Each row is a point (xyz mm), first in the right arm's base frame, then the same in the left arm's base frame.
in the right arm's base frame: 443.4 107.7 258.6
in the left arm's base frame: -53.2 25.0 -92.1
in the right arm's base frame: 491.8 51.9 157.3
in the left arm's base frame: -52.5 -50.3 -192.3
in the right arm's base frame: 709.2 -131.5 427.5
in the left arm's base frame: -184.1 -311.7 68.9
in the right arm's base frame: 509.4 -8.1 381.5
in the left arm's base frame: -155.4 -80.5 14.3
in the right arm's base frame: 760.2 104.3 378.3
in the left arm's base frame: 53.3 -247.2 79.0
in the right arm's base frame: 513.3 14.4 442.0
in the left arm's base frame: -150.4 -69.5 77.8
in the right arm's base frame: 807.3 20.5 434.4
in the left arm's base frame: -12.2 -325.0 124.2
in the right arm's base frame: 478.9 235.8 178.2
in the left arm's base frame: 93.5 49.9 -136.8
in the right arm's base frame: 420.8 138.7 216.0
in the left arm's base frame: -25.4 56.9 -130.7
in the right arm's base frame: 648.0 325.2 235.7
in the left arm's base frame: 230.0 -52.4 -32.9
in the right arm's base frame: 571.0 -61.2 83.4
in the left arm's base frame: -94.4 -178.1 -272.5
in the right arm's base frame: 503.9 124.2 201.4
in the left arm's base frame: 3.0 -23.8 -132.9
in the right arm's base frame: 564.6 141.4 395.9
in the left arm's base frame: -6.7 -56.9 68.6
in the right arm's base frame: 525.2 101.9 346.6
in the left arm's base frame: -45.0 -44.2 6.0
